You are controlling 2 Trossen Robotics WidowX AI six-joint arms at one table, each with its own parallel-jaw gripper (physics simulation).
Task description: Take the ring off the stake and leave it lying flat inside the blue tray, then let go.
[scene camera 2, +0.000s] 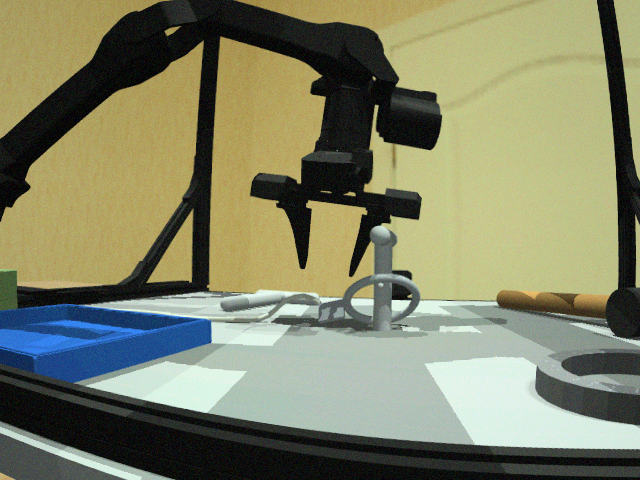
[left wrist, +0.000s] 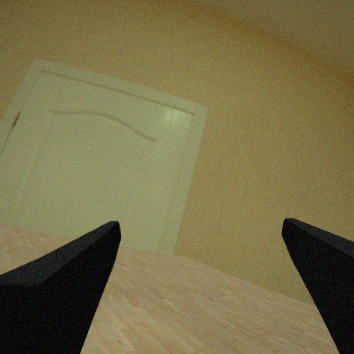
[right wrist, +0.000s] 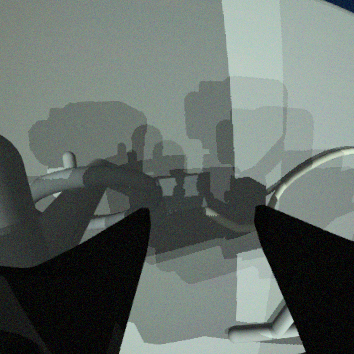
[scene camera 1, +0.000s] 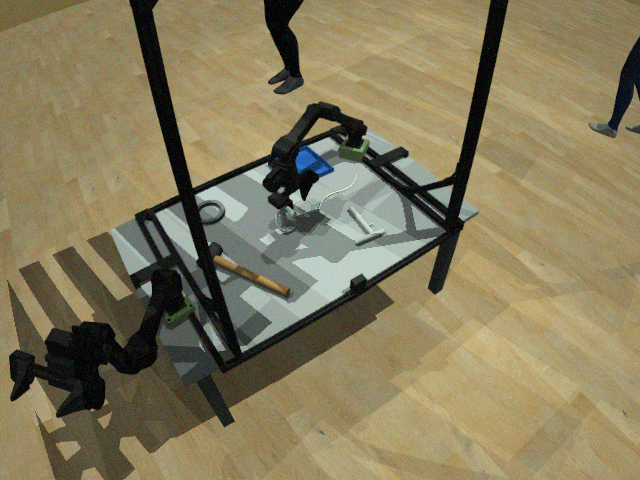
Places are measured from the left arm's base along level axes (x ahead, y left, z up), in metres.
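Pixels of known places: left gripper, between the fingertips: (left wrist: 201, 228) (scene camera 1: 33, 407); right gripper, between the fingertips: (scene camera 2: 326, 272) (right wrist: 201, 214) (scene camera 1: 298, 204); left arm's base, origin of its link: (scene camera 1: 173, 304); right arm's base, origin of its link: (scene camera 1: 354, 143).
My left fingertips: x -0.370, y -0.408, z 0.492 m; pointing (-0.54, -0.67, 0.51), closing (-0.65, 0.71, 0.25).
For each thing: its top centre in the pictures, then the offset to it from my left fingertips. "*": a spot on its surface instead.
- grey stake, centre of its top: (right wrist: 26, 340) (scene camera 2: 385, 228) (scene camera 1: 284, 204) 0.460 m left, 0.861 m ahead, 0.418 m down
- blue tray, centre of its top: (scene camera 2: 56, 320) (scene camera 1: 300, 164) 0.687 m left, 1.112 m ahead, 0.508 m down
- small grey block, a spot on its surface: (scene camera 2: 331, 312) * 0.465 m left, 0.920 m ahead, 0.514 m down
- white T-shaped piece, centre of its top: (right wrist: 296, 305) (scene camera 2: 262, 294) (scene camera 1: 359, 221) 0.297 m left, 1.060 m ahead, 0.510 m down
- wooden-handled hammer, centre of its top: (scene camera 2: 569, 281) (scene camera 1: 242, 266) 0.379 m left, 0.621 m ahead, 0.480 m down
- thick grey ring, centre of its top: (scene camera 2: 635, 367) (scene camera 1: 208, 210) 0.715 m left, 0.690 m ahead, 0.515 m down
A grey stake (scene camera 2: 382, 258) (right wrist: 7, 195) with a rounded top stands upright on the table. A thin grey ring (scene camera 2: 415, 297) (right wrist: 120, 177) (scene camera 1: 279, 223) sits tilted around its lower part. The blue tray (scene camera 2: 124, 356) (scene camera 1: 324, 172) (right wrist: 345, 4) lies at the left in scene camera 2. My right gripper (scene camera 2: 327, 271) (scene camera 1: 297, 203) (right wrist: 201, 214) points down, part open and empty, above the ring and left of the stake in scene camera 2. One finger is close beside the stake top in that view. My left gripper (scene camera 1: 36, 407) (left wrist: 201, 228) is wide open and empty, off the table.
A small grey block (scene camera 2: 331, 312) sits beside the ring. A pale cord (scene camera 1: 338, 192) (scene camera 2: 258, 316) (right wrist: 305, 162) runs near it. A white T-shaped piece (scene camera 1: 370, 237) (right wrist: 250, 333), a wooden-handled hammer (scene camera 1: 253, 276) (scene camera 2: 553, 302) and a thick grey ring (scene camera 1: 221, 211) (scene camera 2: 568, 392) lie around. Black frame posts (scene camera 1: 478, 103) rise.
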